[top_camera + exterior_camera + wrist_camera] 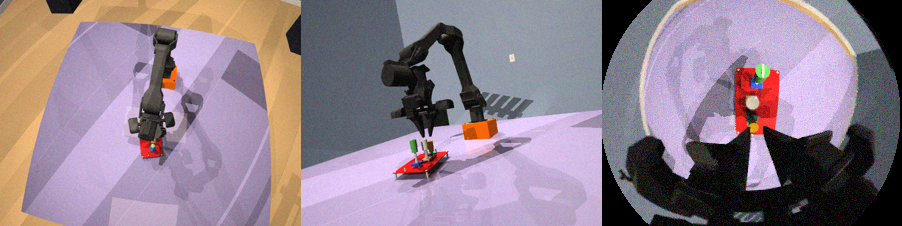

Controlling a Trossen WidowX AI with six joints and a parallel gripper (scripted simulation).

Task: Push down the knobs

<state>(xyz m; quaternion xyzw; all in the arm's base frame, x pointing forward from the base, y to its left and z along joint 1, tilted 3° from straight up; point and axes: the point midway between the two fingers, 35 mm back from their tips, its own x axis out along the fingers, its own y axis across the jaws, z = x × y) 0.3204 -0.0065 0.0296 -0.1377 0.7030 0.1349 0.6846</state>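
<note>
My gripper tip is now 1 cm past the yellow knob and 3 cm above it.
</note>
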